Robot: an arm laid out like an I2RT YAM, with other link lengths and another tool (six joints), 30 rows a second.
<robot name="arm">
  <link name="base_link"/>
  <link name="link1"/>
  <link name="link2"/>
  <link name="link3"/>
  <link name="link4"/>
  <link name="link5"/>
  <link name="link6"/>
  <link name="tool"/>
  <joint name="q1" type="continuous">
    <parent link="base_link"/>
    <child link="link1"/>
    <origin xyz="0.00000 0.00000 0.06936"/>
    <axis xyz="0 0 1"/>
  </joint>
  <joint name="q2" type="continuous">
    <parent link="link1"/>
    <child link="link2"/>
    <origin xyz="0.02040 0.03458 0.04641" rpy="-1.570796 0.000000 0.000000"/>
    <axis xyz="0 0 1"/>
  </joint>
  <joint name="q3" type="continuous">
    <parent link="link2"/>
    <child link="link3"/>
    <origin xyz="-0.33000 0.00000 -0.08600" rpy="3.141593 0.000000 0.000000"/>
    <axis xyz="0 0 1"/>
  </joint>
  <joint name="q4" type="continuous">
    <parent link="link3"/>
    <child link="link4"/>
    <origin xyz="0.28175 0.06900 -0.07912"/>
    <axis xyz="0 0 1"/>
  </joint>
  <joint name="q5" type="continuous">
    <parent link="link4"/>
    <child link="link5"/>
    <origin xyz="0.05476 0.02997 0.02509" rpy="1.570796 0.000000 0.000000"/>
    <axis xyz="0 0 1"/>
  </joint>
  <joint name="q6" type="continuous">
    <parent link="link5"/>
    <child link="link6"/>
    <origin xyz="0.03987 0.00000 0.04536" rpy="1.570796 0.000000 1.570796"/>
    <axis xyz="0 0 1"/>
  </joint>
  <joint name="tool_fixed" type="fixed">
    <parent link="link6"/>
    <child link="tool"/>
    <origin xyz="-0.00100 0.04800 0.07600" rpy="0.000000 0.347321 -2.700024"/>
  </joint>
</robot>
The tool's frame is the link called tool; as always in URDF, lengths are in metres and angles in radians. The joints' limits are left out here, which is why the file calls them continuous.
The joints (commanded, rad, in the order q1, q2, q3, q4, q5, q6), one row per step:
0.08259 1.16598 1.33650 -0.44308 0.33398 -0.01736
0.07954 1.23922 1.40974 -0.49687 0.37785 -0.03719
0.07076 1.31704 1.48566 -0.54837 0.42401 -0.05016
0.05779 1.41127 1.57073 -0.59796 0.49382 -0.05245
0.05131 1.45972 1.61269 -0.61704 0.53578 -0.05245
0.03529 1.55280 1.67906 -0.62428 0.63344 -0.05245
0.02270 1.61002 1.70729 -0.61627 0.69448 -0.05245
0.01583 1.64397 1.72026 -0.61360 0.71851 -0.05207
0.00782 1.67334 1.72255 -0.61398 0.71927 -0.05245
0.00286 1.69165 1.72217 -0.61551 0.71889 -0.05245
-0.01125 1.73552 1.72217 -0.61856 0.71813 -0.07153
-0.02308 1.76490 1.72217 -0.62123 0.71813 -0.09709
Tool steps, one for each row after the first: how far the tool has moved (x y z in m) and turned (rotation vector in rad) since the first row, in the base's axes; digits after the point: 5 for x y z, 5 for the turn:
0.01505 -0.00538 0.00194 -0.03552 0.05800 -0.03949
0.03167 -0.01244 0.00279 -0.06672 0.11448 -0.08737
0.05268 -0.02282 0.00117 -0.09832 0.17329 -0.16354
0.06384 -0.02872 -0.00019 -0.11616 0.19843 -0.20822
0.08708 -0.04305 -0.00600 -0.15585 0.23163 -0.31339
0.10176 -0.05307 -0.01394 -0.18162 0.25235 -0.38108
0.11060 -0.05776 -0.02108 -0.19373 0.27038 -0.40876
0.11846 -0.06106 -0.03177 -0.19936 0.29832 -0.41488
0.12301 -0.06308 -0.03937 -0.20290 0.31871 -0.41764
0.13274 -0.06978 -0.05714 -0.22567 0.37551 -0.41919
0.13815 -0.07596 -0.06900 -0.25040 0.42079 -0.41725

